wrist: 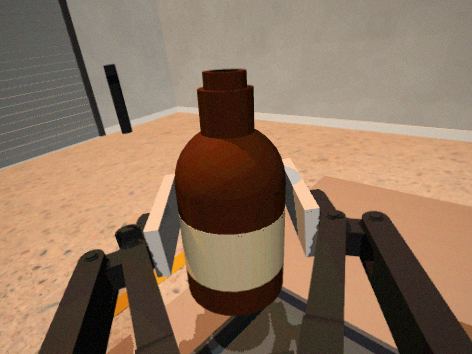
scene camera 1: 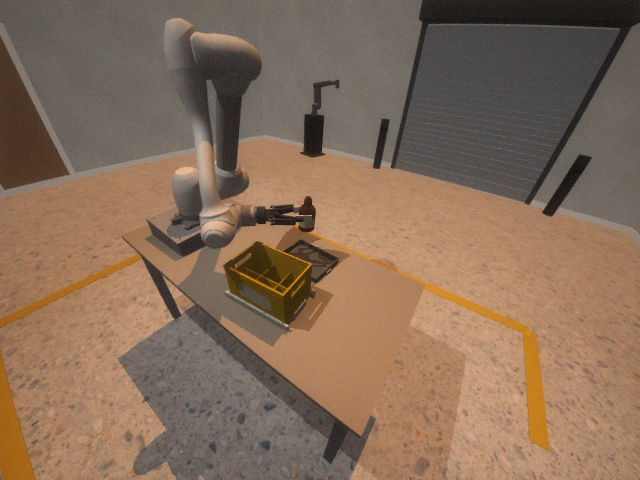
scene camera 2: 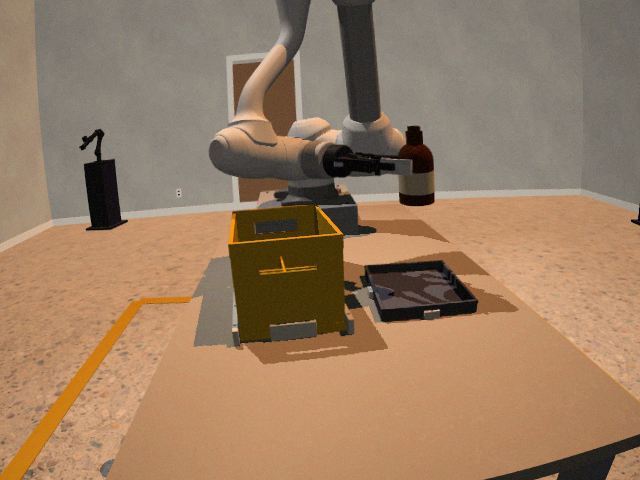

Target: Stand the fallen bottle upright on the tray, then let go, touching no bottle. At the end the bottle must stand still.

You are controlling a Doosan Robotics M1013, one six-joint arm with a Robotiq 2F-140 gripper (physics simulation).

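Places are measured from the arm's base along level axes (x left, y down, z back), in centimetres.
Where they show: gripper, fingertip midpoint: (wrist: 230, 185) (scene camera 1: 310, 213) (scene camera 2: 421, 166); arm's base, link origin: (scene camera 1: 196, 217) (scene camera 2: 312, 198).
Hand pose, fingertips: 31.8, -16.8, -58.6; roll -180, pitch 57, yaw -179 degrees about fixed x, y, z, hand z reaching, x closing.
Observation:
Things, the pixels of their top centre, and the offset from my fingertips, as dx, dy, dz. Level surfaces: height alone.
- brown bottle, top centre: (wrist: 213, 70) (scene camera 2: 414, 125) (scene camera 1: 307, 196) -1.1, -8.1, +0.7
- shallow black tray, top centre: (scene camera 2: 416, 281) (scene camera 1: 307, 257) -0.9, +24.0, -0.4
- tall yellow crate, top centre: (scene camera 2: 279, 220) (scene camera 1: 268, 264) -27.5, +9.0, -7.6
- table, surface height: dy +26.6
A brown bottle (scene camera 1: 307, 212) (scene camera 2: 416, 178) (wrist: 231, 200) with a cream label is held upright in the air, its neck up. My gripper (scene camera 1: 306, 217) (scene camera 2: 408, 166) (wrist: 230, 185) reaches in level from the side and is shut on the bottle's body, with one pad on each side of it. The shallow black tray (scene camera 1: 326, 272) (scene camera 2: 429, 312) (wrist: 362, 334) lies on the table below, and a wide gap shows between the bottle's base and the tray. In the wrist view the far part of the tray shows beneath the bottle.
A tall yellow crate (scene camera 1: 254, 289) (scene camera 2: 286, 294) with inner dividers stands on the table (scene camera 1: 356, 351) (scene camera 2: 361, 408) beside the tray. Pale stops sit around the crate's foot. The arm's grey base block (scene camera 1: 175, 237) (scene camera 2: 343, 217) is at the table's far end.

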